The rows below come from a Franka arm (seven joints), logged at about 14 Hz.
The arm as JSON. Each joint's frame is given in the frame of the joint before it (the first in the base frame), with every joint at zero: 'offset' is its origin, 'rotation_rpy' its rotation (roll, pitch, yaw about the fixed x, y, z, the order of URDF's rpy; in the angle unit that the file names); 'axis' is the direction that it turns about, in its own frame. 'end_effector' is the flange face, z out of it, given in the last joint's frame.
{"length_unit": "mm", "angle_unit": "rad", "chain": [
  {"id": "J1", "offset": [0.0, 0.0, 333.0], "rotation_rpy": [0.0, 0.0, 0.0], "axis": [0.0, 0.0, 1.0]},
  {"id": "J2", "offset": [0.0, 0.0, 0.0], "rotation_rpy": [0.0, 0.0, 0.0], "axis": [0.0, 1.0, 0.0]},
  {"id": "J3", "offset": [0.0, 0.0, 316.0], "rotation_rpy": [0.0, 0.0, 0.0], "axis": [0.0, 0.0, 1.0]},
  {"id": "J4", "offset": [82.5, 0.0, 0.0], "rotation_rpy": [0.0, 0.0, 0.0], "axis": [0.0, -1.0, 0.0]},
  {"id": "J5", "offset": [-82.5, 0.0, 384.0], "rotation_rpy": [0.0, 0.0, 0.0], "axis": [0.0, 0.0, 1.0]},
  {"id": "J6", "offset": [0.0, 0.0, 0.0], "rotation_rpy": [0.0, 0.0, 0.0], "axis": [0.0, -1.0, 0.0]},
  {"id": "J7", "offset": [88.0, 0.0, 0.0], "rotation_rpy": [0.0, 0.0, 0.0], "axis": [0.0, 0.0, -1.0]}
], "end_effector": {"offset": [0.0, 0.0, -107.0], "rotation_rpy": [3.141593, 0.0, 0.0]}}
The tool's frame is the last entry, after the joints.
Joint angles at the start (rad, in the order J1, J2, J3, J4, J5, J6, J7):
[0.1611, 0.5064, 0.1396, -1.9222, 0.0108, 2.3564, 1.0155]
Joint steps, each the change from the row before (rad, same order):
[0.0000, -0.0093, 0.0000, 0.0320, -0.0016, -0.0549, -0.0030]
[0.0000, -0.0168, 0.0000, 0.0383, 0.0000, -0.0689, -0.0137]
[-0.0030, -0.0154, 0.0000, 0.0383, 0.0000, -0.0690, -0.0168]
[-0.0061, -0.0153, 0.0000, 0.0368, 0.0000, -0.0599, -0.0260]
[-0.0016, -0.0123, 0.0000, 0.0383, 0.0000, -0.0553, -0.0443]
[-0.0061, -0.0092, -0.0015, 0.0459, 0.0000, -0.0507, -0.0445]
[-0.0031, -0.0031, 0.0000, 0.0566, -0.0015, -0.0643, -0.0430]
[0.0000, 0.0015, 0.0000, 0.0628, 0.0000, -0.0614, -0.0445]
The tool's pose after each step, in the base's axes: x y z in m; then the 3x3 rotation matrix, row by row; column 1 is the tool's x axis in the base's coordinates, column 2 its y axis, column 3 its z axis. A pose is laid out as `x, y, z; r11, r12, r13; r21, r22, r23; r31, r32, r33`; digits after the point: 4 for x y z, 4 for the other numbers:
0.5983, 0.1815, 0.2367; 0.7385, -0.6670, -0.0988; -0.6660, -0.7444, 0.0472; -0.1050, 0.0309, -0.9940
0.6044, 0.1825, 0.2574; 0.7478, -0.6545, -0.1116; -0.6545, -0.7549, 0.0415; -0.1114, 0.0420, -0.9929
0.6098, 0.1813, 0.2778; 0.7566, -0.6416, -0.1258; -0.6429, -0.7651, 0.0359; -0.1193, 0.0537, -0.9914
0.6154, 0.1782, 0.2986; 0.7695, -0.6247, -0.1327; -0.6265, -0.7787, 0.0328; -0.1238, 0.0579, -0.9906
0.6201, 0.1777, 0.3189; 0.7958, -0.5899, -0.1368; -0.5918, -0.8055, 0.0304; -0.1281, 0.0568, -0.9901
0.6273, 0.1738, 0.3413; 0.8180, -0.5598, -0.1321; -0.5610, -0.8272, 0.0310; -0.1266, 0.0488, -0.9907
0.6337, 0.1722, 0.3639; 0.8401, -0.5251, -0.1361; -0.5265, -0.8497, 0.0286; -0.1306, 0.0476, -0.9903
0.6400, 0.1725, 0.3869; 0.8627, -0.4869, -0.1362; -0.4878, -0.8725, 0.0289; -0.1329, 0.0415, -0.9903

